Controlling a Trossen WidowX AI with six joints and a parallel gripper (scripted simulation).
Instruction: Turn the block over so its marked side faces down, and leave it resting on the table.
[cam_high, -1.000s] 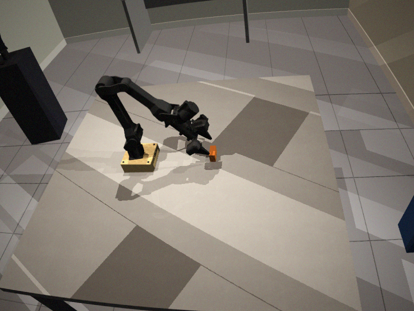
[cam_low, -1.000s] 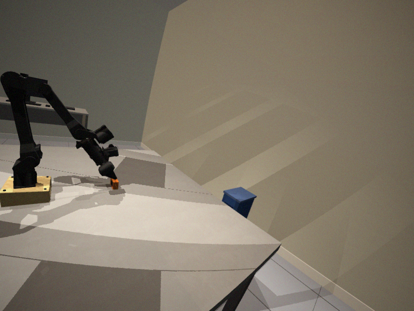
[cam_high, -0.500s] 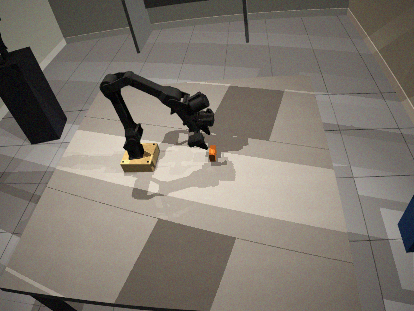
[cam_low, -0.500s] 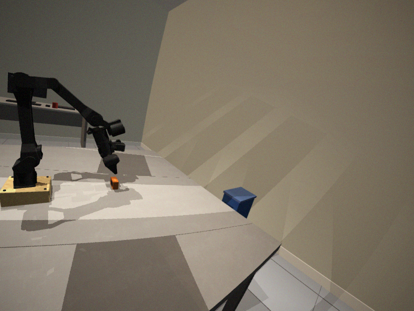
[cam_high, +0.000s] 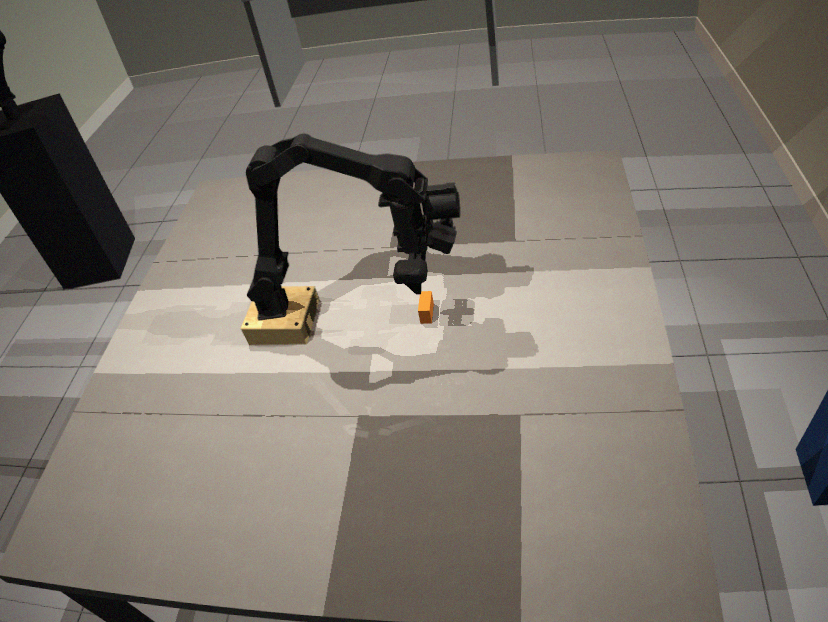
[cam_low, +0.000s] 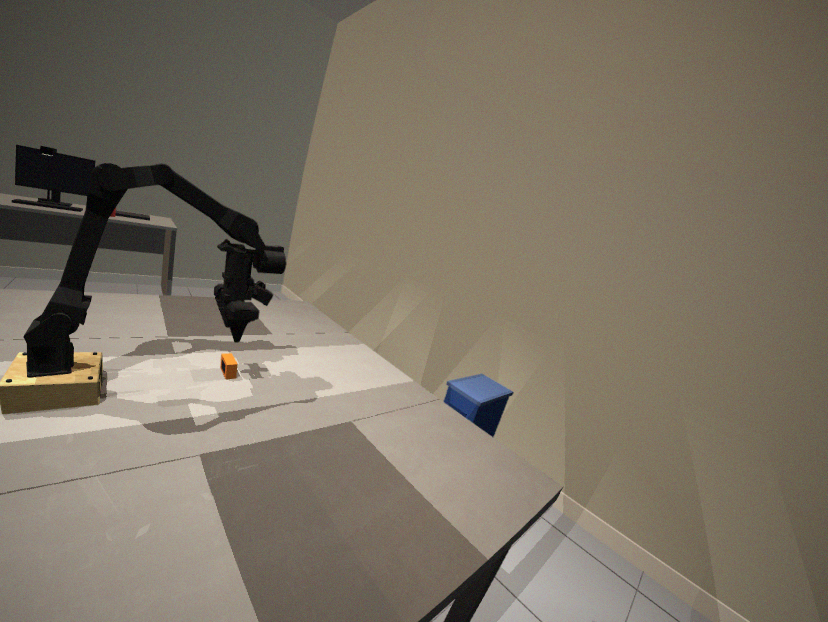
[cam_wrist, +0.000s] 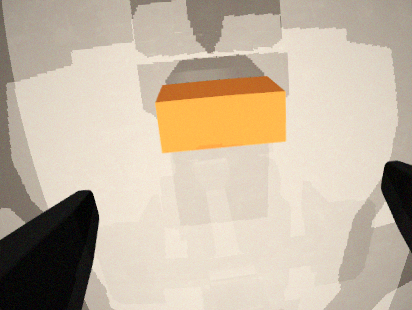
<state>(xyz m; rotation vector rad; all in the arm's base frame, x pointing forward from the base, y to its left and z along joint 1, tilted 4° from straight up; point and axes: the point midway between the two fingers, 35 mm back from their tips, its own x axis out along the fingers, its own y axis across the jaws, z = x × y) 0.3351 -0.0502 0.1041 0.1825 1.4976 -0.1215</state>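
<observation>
Now: gripper tip 90 mm above the orange block and 10 mm past it.
</observation>
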